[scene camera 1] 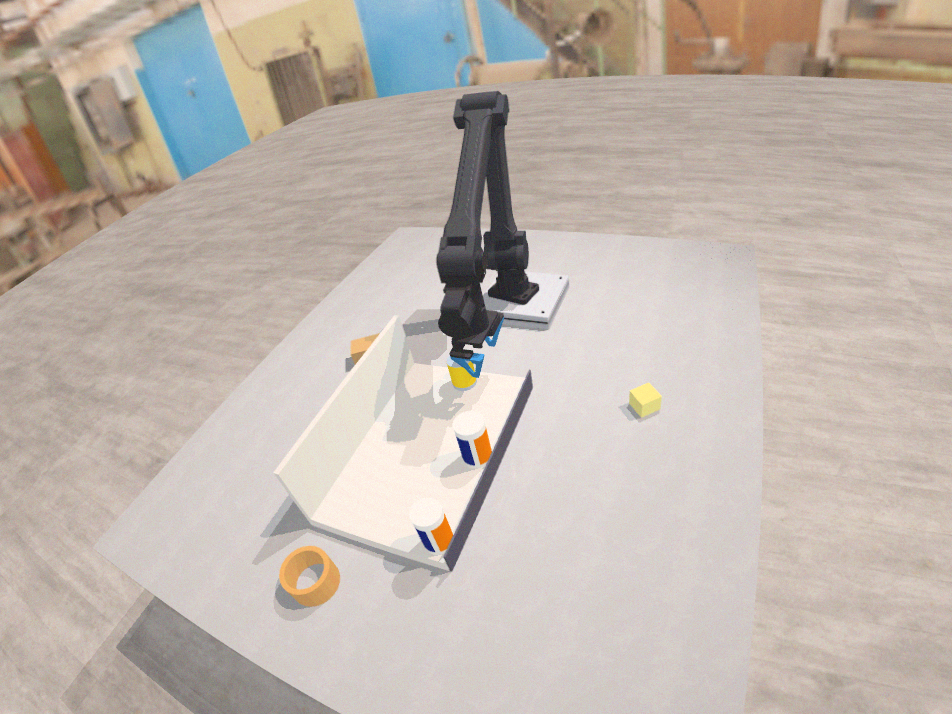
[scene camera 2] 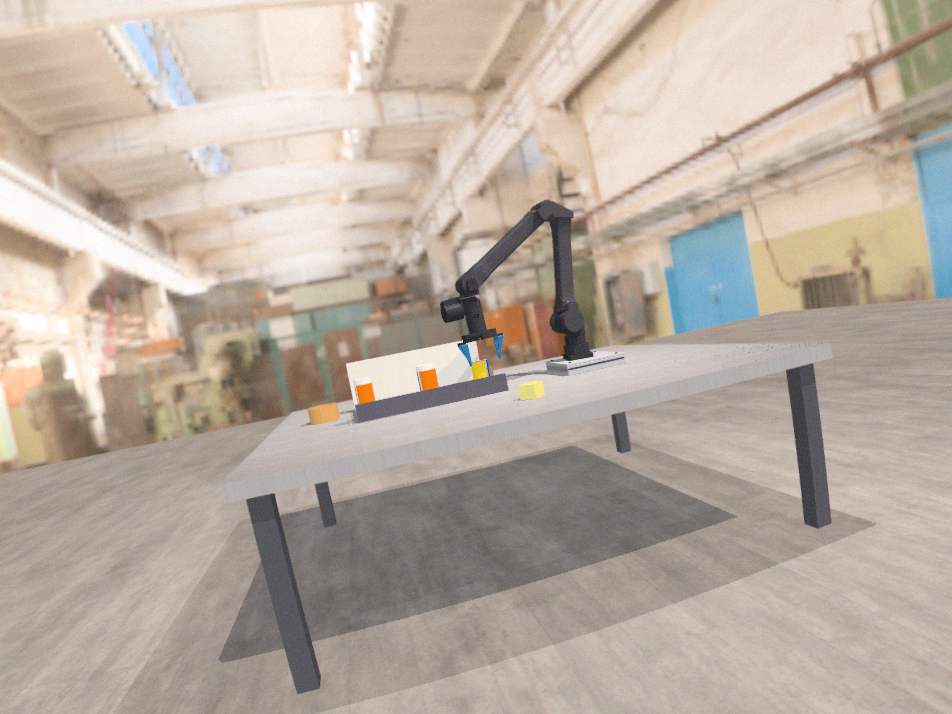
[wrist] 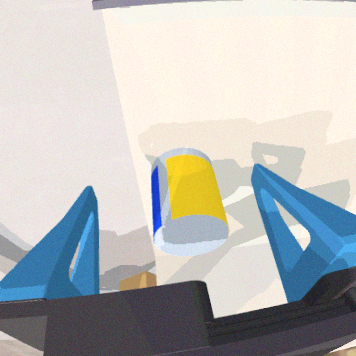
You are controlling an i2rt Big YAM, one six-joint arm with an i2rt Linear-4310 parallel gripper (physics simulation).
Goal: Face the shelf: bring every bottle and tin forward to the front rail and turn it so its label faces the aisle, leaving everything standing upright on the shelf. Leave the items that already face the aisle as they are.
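Seen in the pictures: gripper, fingertip midpoint: (scene camera 1: 484,361) (scene camera 2: 485,362) (wrist: 174,181); arm's base, origin of the base link: (scene camera 1: 513,292) (scene camera 2: 578,357).
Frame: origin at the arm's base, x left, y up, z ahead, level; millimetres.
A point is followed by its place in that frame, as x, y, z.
Observation:
A tin (scene camera 1: 462,375) @(90, 33, 362) (scene camera 2: 479,370) @(99, 29, 345) (wrist: 195,190) @(99, 36, 341) with a yellow label and a blue strip stands upright near the robot-side end of the shelf (scene camera 1: 369,484) @(64, -12, 662), back from the dark front rail (scene camera 1: 492,468) @(259, -12, 517) (scene camera 2: 430,397) @(257, -10, 506) (wrist: 115,4) @(204, 14, 282). Its yellow side faces the rail. My gripper (scene camera 1: 484,359) @(124, 52, 321) (scene camera 2: 483,361) @(124, 52, 321) (wrist: 174,181) @(124, 52, 321) is open and empty above the tin, with one blue finger to each side in the wrist view. A white-capped bottle (scene camera 1: 472,439) @(238, 73, 527) (scene camera 2: 427,378) @(246, 46, 504) stands upright mid-shelf close to the rail; another bottle (scene camera 1: 432,526) @(286, 77, 708) (scene camera 2: 364,391) @(289, 47, 689) stands at the far end. Both show orange toward the aisle.
The shelf's tall cream back panel (scene camera 1: 338,422) @(-23, 81, 617) (scene camera 2: 392,370) @(-19, 76, 638) rises opposite the rail. An orange ring (scene camera 1: 332,581) @(147, -12, 856) (scene camera 2: 322,414) @(149, -12, 864) lies beyond the far end. A yellow cube (scene camera 1: 645,400) @(459, -1, 247) (scene camera 2: 530,390) @(478, -17, 233) sits on the aisle side. An orange block (scene camera 1: 359,348) @(-241, 10, 366) (wrist: 138,281) @(-194, -25, 319) lies behind the back panel.

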